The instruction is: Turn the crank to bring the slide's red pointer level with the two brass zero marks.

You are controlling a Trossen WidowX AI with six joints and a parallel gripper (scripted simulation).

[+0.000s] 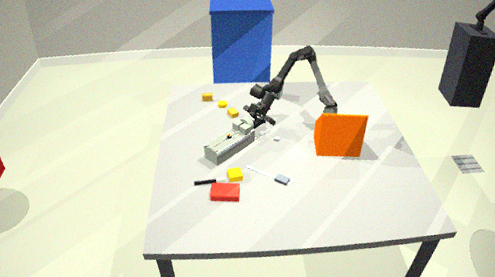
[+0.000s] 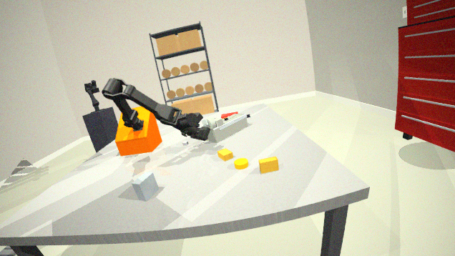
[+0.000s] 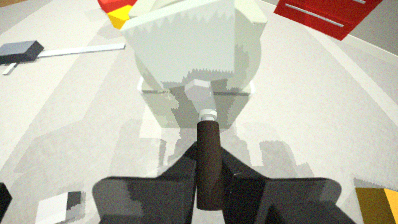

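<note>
Right now my gripper tip is 10 mm past the dark brown crank handle, 10 mm to the left of it and 30 mm below it. From my gripper tip the other things lie so: yellow block: 60 mm ahead, 330 mm to the left, 20 mm below; then grey cube: 160 mm behind, 400 mm to the right; then red pointer: 100 mm ahead, 130 mm to the left, 50 mm above.
</note>
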